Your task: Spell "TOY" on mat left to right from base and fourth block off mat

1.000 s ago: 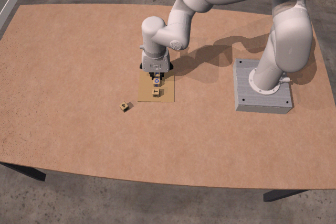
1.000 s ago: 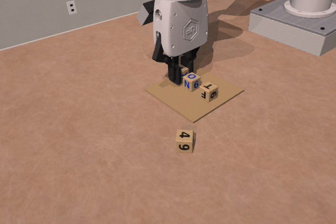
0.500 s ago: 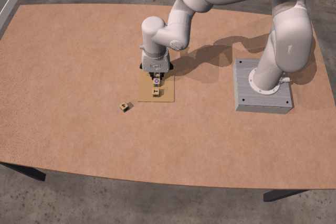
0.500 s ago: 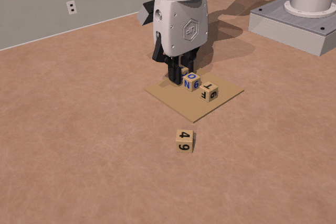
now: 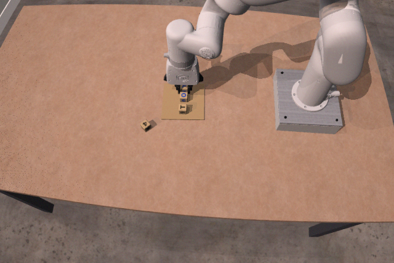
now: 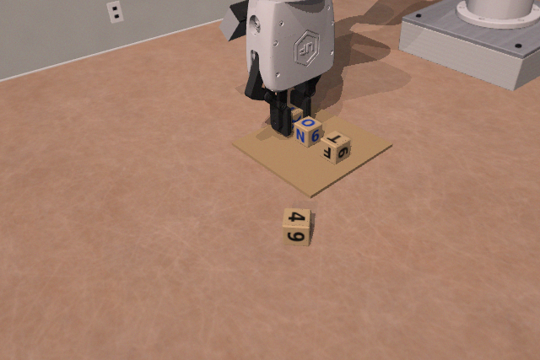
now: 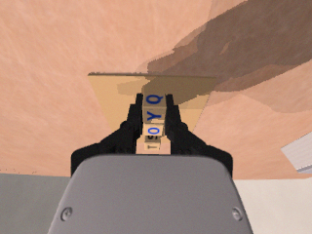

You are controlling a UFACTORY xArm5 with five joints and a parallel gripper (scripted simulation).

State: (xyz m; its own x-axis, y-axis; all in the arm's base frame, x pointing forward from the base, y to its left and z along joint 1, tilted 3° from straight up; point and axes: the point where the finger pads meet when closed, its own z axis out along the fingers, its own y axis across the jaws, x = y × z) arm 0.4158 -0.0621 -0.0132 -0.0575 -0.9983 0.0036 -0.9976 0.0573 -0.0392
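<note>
Now: hand 30 mm to the right of the O block and 10 mm above it. The rest, counted from my hand: tan mat (40 mm to the left, 30 mm below); T block (10 mm ahead, 80 mm to the left, 10 mm below).
</note>
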